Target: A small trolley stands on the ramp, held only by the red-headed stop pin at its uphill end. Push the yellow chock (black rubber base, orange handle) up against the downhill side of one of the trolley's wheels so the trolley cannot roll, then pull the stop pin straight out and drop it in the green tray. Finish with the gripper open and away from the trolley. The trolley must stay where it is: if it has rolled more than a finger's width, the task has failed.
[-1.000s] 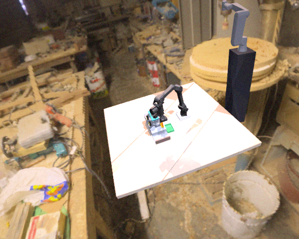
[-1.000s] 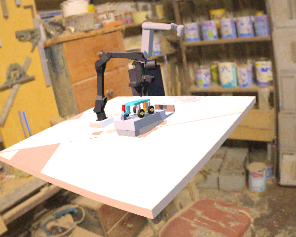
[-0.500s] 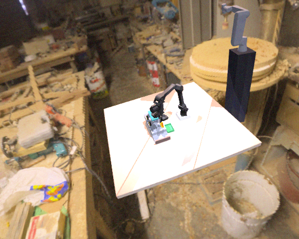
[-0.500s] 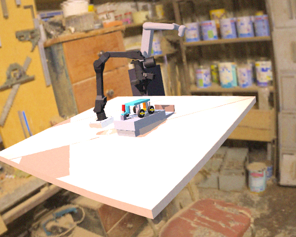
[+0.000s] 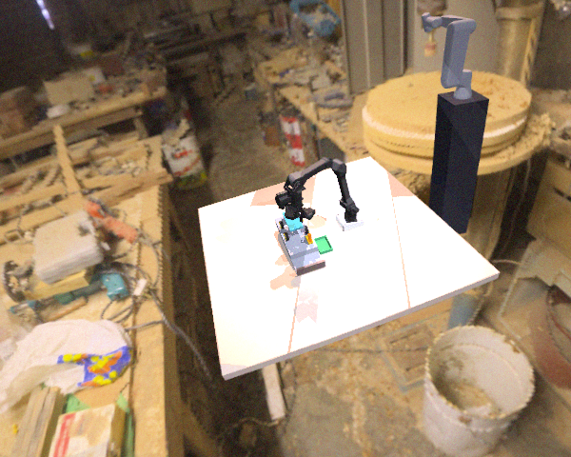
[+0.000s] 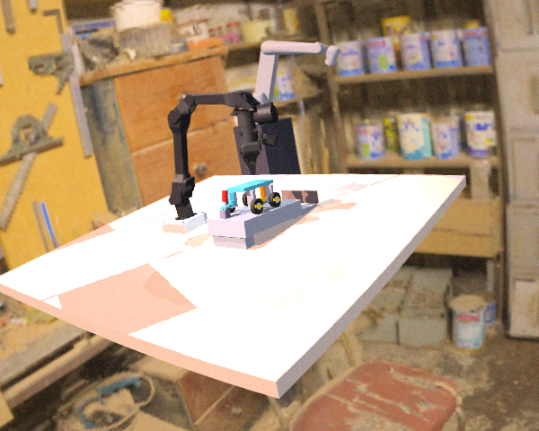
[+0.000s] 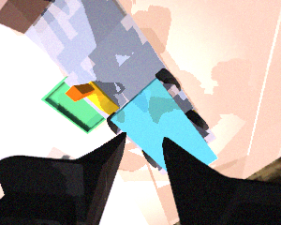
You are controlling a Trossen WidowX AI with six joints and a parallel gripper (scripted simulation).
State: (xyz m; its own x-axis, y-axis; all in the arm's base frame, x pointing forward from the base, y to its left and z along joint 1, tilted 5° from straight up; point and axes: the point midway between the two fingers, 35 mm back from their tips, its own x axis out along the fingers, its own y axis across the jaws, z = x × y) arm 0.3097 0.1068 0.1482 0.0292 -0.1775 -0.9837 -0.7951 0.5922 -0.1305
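Right now the red-headed stop pin is 2 cm ahead of my gripper tip, 15 cm to the right of it and 4 cm below it. From my gripper tip the other things lie so: green tray (11 cm behind, 4 cm to the left, 18 cm below); grey ramp (2 cm ahead, 4 cm to the right, 13 cm below); trolley (2 cm ahead, 5 cm to the right, 6 cm below).
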